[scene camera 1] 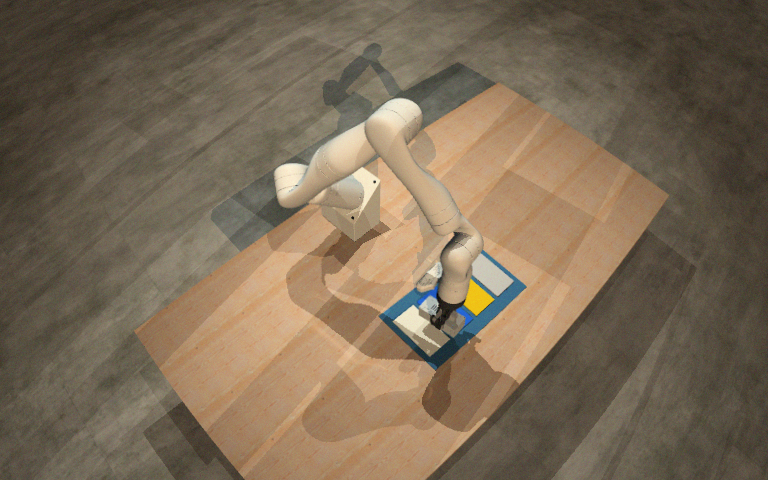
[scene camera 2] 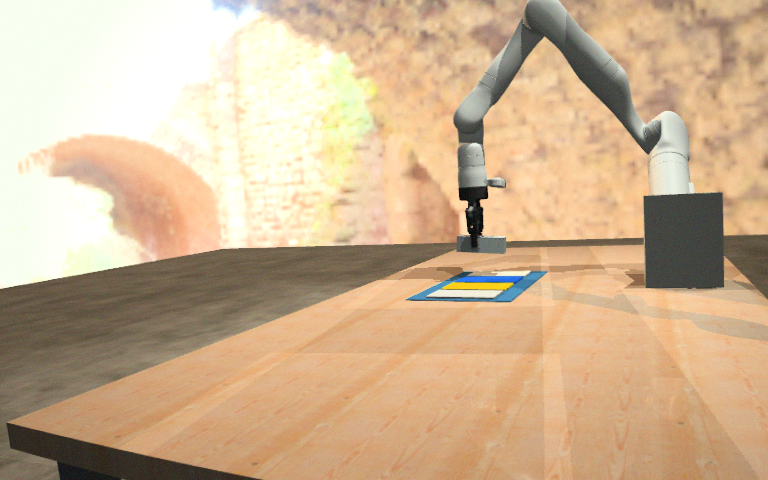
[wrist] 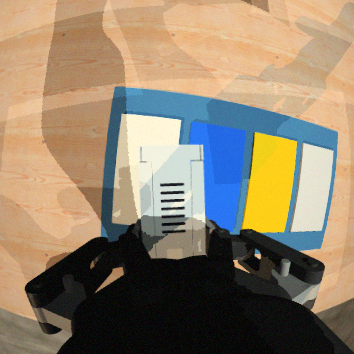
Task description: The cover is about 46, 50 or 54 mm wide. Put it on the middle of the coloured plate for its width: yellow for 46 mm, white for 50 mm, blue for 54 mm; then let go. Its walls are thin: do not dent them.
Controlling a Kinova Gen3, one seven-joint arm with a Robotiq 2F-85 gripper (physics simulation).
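Places are measured from the arm's base along level axes (x ahead, y left, z up), in metres.
Pixels of known places: gripper, fingertip midpoint: (scene camera 1: 445, 320) (scene camera 2: 477, 248) (wrist: 171, 226); arm's base, link origin: (scene camera 1: 351, 194) (scene camera 2: 672, 221).
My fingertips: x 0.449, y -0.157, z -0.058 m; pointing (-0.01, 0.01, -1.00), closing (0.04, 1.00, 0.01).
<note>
For each thing: its top centre in the pictures, then the offset to it from my fingertips. Level surfaces: height alone.
- cover, top centre: (wrist: 173, 227) (scene camera 2: 481, 234) (scene camera 1: 442, 311) dx -0.012, dy +0.000, dz +0.036 m
- cream plate, top centre: (wrist: 144, 171) (scene camera 2: 499, 273) (scene camera 1: 421, 330) dx -0.051, dy -0.029, dz -0.070 m
- blue plate, top centre: (wrist: 213, 178) (scene camera 2: 489, 279) (scene camera 1: 445, 310) dx -0.034, dy +0.065, dz -0.070 m
- yellow plate, top centre: (wrist: 271, 184) (scene camera 2: 477, 285) (scene camera 1: 467, 291) dx -0.017, dy +0.158, dz -0.070 m
- blue mat, surface height: dz -0.074 m
- wooden table, surface height: dz -0.076 m
My gripper (scene camera 1: 437, 322) (scene camera 2: 474, 243) (wrist: 171, 226) is shut on the cover (scene camera 1: 428, 306) (scene camera 2: 493, 244) (wrist: 172, 170), a pale grey box with dark slots on top. It holds the cover level, clear above the mat. In the wrist view the cover overlaps the cream plate (scene camera 1: 407, 322) (wrist: 150, 130) and the left edge of the blue plate (scene camera 1: 467, 318) (scene camera 2: 489, 279) (wrist: 220, 150). The yellow plate (scene camera 1: 480, 298) (scene camera 2: 478, 286) (wrist: 270, 185) lies beside the blue one, then a light grey-white plate (scene camera 1: 492, 275) (scene camera 2: 464, 294) (wrist: 315, 185). The cover's width cannot be read by eye. No dent shows.
The plates lie in a row on a blue mat (scene camera 1: 514, 288) (scene camera 2: 514, 291) (wrist: 165, 100) on the wooden table (scene camera 1: 271, 362) (scene camera 2: 424, 396) (wrist: 200, 65). The robot's base block (scene camera 1: 353, 221) (scene camera 2: 684, 240) stands away from the mat. Arm shadows cross the table and the mat.
</note>
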